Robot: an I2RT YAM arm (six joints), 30 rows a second.
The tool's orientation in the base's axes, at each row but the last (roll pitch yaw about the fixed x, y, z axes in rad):
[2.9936 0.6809 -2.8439]
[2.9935 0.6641 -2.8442]
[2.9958 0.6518 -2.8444]
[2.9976 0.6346 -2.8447]
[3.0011 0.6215 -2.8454]
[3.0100 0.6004 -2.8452]
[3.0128 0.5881 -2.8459]
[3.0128 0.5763 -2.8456]
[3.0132 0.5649 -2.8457]
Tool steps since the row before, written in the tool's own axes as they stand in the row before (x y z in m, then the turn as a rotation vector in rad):
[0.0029 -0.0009 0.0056 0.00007 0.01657 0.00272]
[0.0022 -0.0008 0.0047 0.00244 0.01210 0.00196]
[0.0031 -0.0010 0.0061 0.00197 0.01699 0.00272]
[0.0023 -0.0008 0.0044 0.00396 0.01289 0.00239]
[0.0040 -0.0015 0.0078 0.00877 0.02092 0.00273]
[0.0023 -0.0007 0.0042 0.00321 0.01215 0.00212]
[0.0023 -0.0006 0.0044 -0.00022 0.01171 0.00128]
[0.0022 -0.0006 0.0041 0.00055 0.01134 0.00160]
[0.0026 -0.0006 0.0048 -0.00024 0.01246 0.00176]
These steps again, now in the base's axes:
[0.0013 0.0003 -0.0062 -0.00483 0.01608 -0.00024]
[0.0012 0.0003 -0.0051 -0.00534 0.01118 -0.00162]
[0.0013 0.0003 -0.0068 -0.00641 0.01603 -0.00137]
[0.0008 0.0001 -0.0050 -0.00659 0.01168 -0.00276]
[0.0014 0.0000 -0.0088 -0.01310 0.01806 -0.00492]
[0.0005 0.0000 -0.0048 -0.00586 0.01110 -0.00223]
[0.0005 0.0001 -0.0050 -0.00338 0.01128 0.00032]
[0.0004 0.0001 -0.0047 -0.00371 0.01084 -0.00041]
[0.0004 0.0001 -0.0055 -0.00340 0.01212 0.00000]

